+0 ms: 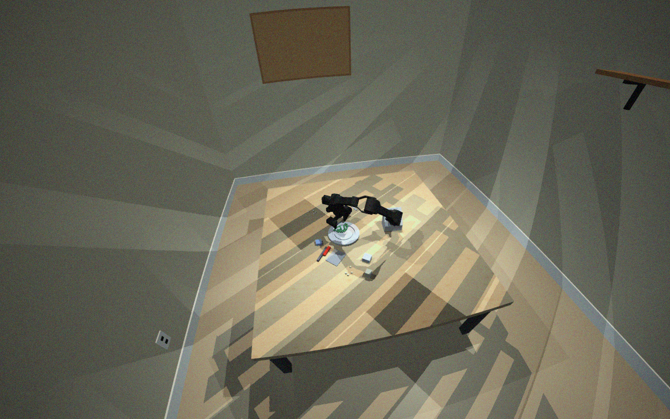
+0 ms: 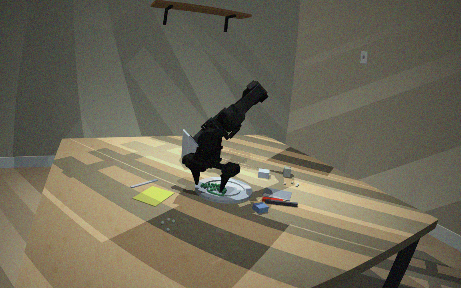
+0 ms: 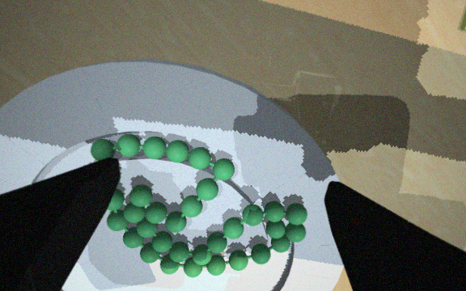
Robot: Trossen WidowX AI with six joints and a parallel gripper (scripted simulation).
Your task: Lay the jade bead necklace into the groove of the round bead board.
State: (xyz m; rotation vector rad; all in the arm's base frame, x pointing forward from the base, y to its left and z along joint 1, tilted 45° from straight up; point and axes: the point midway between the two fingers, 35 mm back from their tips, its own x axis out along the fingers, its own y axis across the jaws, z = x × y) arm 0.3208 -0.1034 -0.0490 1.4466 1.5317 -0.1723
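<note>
Right now the round grey bead board is 60 mm to the left of my gripper tip, 10 mm below it and 10 mm behind it. Round my gripper tip: grey rod (190 mm to the right, 140 mm behind, 20 mm below); then yellow sheet (180 mm to the right, 40 mm behind, 20 mm below); then blue block (160 mm ahead, 100 mm to the left, 10 mm below).
</note>
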